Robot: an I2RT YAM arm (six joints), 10 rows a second.
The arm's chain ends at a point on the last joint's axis. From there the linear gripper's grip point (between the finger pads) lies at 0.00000 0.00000 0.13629 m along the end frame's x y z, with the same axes.
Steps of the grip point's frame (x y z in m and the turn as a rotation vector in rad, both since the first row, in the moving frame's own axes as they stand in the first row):
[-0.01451 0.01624 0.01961 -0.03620 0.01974 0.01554]
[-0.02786 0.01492 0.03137 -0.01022 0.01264 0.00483]
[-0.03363 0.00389 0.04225 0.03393 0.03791 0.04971]
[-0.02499 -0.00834 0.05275 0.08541 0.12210 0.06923]
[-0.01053 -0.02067 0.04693 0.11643 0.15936 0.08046]
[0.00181 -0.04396 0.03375 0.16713 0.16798 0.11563]
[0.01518 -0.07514 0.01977 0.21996 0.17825 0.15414]
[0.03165 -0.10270 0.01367 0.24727 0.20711 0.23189]
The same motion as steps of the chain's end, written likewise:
[-0.01716 0.01129 0.01973 -0.03620 0.01974 0.01554]
[-0.02958 0.01352 0.03139 -0.01022 0.01264 0.00483]
[-0.03891 0.00838 0.04243 0.03393 0.03791 0.04971]
[-0.04196 0.00267 0.05426 0.08541 0.12210 0.06923]
[-0.03272 -0.00579 0.04957 0.11643 0.15936 0.08046]
[-0.02213 -0.02276 0.03755 0.16713 0.16798 0.11563]
[-0.01099 -0.04753 0.02519 0.21996 0.17825 0.15414]
[0.00030 -0.07311 0.02067 0.24727 0.20711 0.23189]

